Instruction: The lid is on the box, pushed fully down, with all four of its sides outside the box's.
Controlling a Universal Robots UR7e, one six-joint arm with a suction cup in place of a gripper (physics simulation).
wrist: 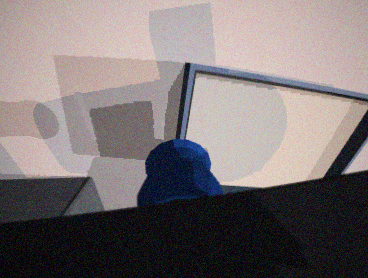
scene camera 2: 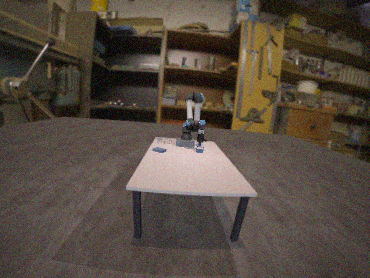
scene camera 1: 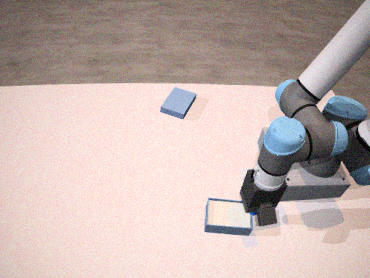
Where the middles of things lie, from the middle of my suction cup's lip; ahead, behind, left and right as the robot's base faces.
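Here is the box (scene camera 1: 224,216), and my suction cup is 10 mm to the right of it, 60 mm short of it and 50 mm above it.
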